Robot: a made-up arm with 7 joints. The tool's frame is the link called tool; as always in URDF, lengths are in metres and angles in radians. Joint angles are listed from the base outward.
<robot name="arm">
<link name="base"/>
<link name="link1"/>
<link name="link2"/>
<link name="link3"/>
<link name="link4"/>
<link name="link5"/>
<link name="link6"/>
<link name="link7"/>
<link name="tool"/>
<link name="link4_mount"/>
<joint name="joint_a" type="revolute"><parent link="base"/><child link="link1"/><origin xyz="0 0 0" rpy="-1.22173 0 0"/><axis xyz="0 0 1"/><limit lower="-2.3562" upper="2.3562"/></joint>
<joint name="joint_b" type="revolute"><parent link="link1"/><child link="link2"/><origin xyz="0 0 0" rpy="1.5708 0 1.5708"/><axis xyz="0 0 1"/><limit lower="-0.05" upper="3.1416"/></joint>
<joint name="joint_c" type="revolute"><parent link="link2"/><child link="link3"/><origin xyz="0 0 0" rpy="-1.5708 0 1.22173"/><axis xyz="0 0 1"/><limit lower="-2.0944" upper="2.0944"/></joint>
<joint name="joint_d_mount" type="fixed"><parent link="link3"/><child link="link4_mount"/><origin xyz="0 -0.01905 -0.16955"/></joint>
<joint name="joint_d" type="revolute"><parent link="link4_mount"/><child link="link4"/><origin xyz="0 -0.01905 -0.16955" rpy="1.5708 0 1.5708"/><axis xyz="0 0 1"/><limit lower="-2.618" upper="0.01"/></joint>
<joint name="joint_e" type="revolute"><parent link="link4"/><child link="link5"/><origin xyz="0.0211 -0.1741 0" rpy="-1.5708 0 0"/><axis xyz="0 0 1"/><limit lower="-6.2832" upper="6.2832"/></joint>
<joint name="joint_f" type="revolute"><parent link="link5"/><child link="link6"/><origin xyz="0 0 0" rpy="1.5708 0 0"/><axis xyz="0 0 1"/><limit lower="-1.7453" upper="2.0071"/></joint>
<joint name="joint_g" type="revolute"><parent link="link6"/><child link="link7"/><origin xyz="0 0 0" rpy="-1.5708 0 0"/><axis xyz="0 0 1"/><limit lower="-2.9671" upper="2.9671"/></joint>
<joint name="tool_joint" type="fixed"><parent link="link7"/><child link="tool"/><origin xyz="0 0 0" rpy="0 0 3.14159"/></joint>
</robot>
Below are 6 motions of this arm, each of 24 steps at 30 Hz.
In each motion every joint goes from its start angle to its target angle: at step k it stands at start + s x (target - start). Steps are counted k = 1, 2, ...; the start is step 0. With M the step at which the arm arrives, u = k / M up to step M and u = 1 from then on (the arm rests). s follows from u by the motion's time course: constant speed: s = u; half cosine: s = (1 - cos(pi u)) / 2; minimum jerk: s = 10 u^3 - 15 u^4 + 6 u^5.
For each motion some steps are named. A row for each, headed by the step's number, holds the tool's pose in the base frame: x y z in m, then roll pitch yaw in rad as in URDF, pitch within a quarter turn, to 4 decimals.
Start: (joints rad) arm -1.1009 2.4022 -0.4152 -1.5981 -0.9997 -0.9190 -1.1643
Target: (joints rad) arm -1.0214 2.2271 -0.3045 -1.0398 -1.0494 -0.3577 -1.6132
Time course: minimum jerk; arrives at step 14
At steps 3, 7, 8, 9, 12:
3: 0.0098 0.2660 0.3244 -1.4460 0.2482 1.6702
7: 0.0139 0.3039 0.3322 -1.8115 0.2032 1.6610
8: 0.0148 0.3159 0.3325 -1.9162 0.1927 1.6853
9: 0.0156 0.3271 0.3318 -2.0085 0.1872 1.7183
12: 0.0167 0.3476 0.3282 -2.1657 0.1914 1.8029

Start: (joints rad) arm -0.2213 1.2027 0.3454 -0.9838 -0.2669 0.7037 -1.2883
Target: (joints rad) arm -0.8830 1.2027 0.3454 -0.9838 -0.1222 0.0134 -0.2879
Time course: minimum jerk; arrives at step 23
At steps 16, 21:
16: 0.2927 0.3806 0.0643 2.1777 -0.3292 -1.1245
21: 0.2985 0.3697 0.0943 2.4038 -0.4306 -1.4187

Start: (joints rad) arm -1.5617 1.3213 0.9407 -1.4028 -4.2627 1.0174 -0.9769
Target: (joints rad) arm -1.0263 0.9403 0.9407 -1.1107 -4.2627 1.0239 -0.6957
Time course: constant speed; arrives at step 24
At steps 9, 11, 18, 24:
9: 0.1770 0.3563 0.2176 2.6974 -0.1962 2.8314
11: 0.1964 0.3577 0.2041 2.7463 -0.2624 2.7733
18: 0.2561 0.3612 0.1437 2.9781 -0.4528 2.5329
24: 0.2944 0.3619 0.0774 -3.0350 -0.5428 2.2803

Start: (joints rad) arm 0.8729 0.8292 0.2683 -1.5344 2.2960 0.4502 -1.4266
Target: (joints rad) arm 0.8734 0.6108 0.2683 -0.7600 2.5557 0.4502 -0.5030
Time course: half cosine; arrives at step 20
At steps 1, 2, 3, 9, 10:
1: -0.0992 0.3251 -0.2530 -0.0986 -0.8704 0.1836
2: -0.1018 0.3255 -0.2547 -0.1218 -0.8622 0.2283
3: -0.1062 0.3261 -0.2574 -0.1578 -0.8478 0.3000
9: -0.1638 0.3243 -0.2870 -0.4246 -0.6175 1.0456
10: -0.1767 0.3217 -0.2924 -0.4485 -0.5652 1.1825

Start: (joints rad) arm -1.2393 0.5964 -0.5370 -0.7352 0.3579 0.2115 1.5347
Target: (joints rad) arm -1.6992 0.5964 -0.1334 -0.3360 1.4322 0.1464 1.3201
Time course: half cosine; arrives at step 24
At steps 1, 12, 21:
1: 0.4978 0.0614 -0.0244 -1.6239 -0.6237 1.4753
12: 0.5010 0.0645 0.0790 -1.7869 -0.0243 1.4571
21: 0.4855 0.0616 0.1628 -2.0317 0.5215 1.2271

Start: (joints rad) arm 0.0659 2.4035 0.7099 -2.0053 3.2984 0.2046 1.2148
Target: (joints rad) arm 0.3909 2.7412 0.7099 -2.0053 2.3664 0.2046 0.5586
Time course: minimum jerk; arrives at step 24
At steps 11, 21, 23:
11: 0.2077 0.0619 0.2760 -1.2133 -0.2609 0.6494
21: 0.2565 0.0173 0.2389 -0.4575 -0.8714 -0.1233
23: 0.2578 0.0161 0.2376 -0.4236 -0.8771 -0.1611

